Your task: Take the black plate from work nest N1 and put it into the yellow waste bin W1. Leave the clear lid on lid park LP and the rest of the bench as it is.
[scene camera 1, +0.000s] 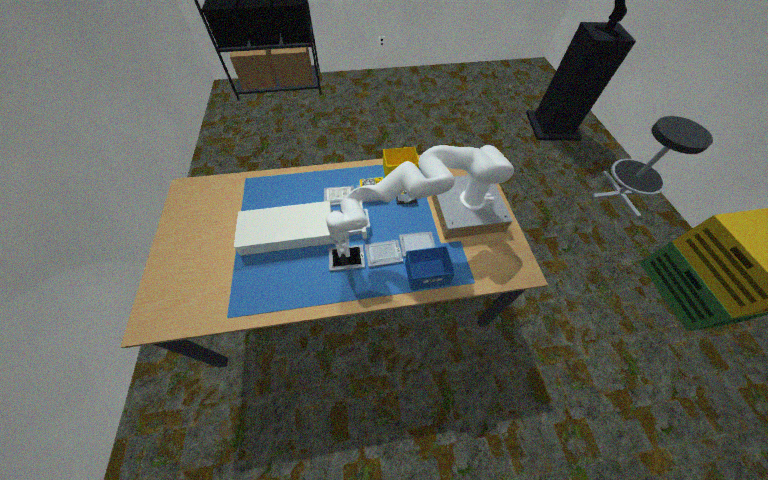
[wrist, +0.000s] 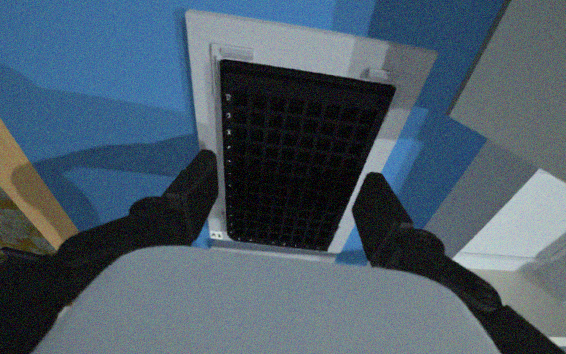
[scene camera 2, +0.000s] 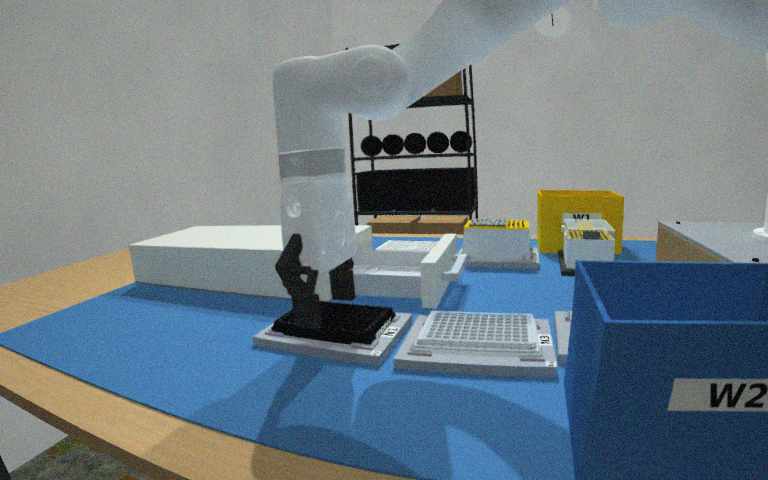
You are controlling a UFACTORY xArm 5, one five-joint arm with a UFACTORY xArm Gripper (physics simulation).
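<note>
The black plate sits on work nest N1. My gripper is open and empty, low over the plate, with one finger toward each long side. In the wrist view the right finger stands a little apart from the plate, and the left one is close to its edge. Exact fingertip height is hard to tell. The yellow waste bin W1 stands at the far edge of the bench. I cannot make out the LP label or the clear lid with certainty.
A clear plate is on nest N3, beside N1. The blue bin W2 stands to the right. A long white device lies behind N1. Yellow-topped boxes stand near W1.
</note>
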